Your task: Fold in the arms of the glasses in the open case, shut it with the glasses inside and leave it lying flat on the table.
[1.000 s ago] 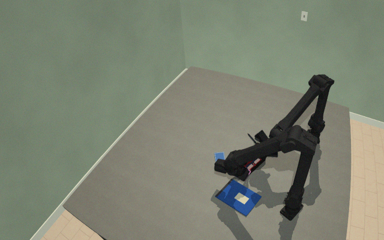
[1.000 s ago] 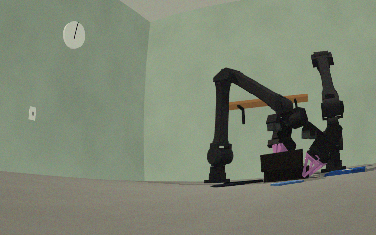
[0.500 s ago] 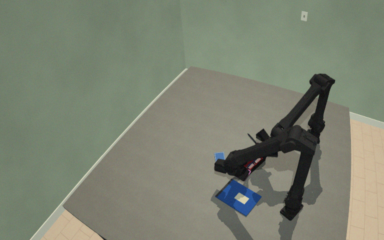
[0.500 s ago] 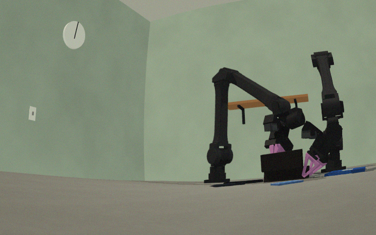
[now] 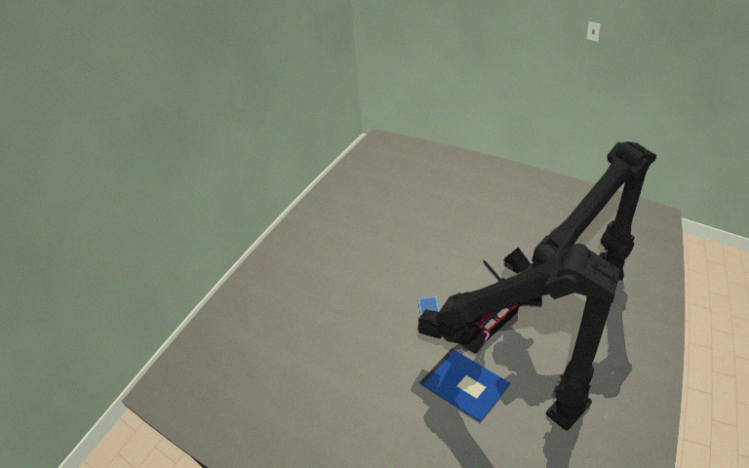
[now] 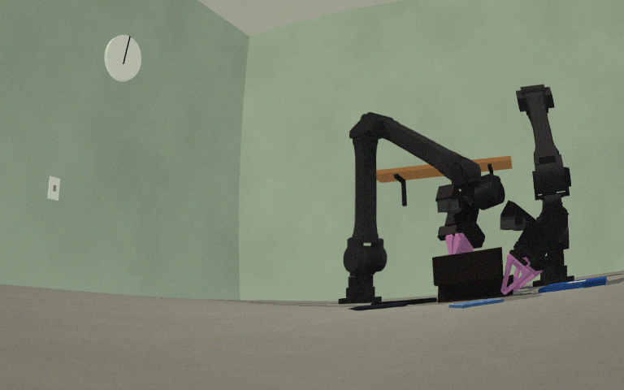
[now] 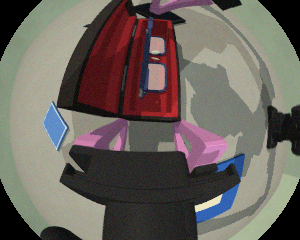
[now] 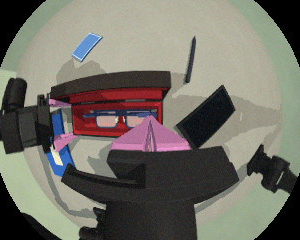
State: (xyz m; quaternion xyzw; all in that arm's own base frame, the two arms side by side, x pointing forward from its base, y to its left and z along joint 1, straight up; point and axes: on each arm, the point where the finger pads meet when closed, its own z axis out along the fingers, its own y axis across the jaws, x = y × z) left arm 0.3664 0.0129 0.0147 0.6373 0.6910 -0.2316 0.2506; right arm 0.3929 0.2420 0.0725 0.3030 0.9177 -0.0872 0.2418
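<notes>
Now: the glasses case 5 cm to the left of my right hand, 5 cm ahead of it and 3 cm below it. The rest, counted from my right hand: small blue card 23 cm ahead, 9 cm to the left, 7 cm below.
</notes>
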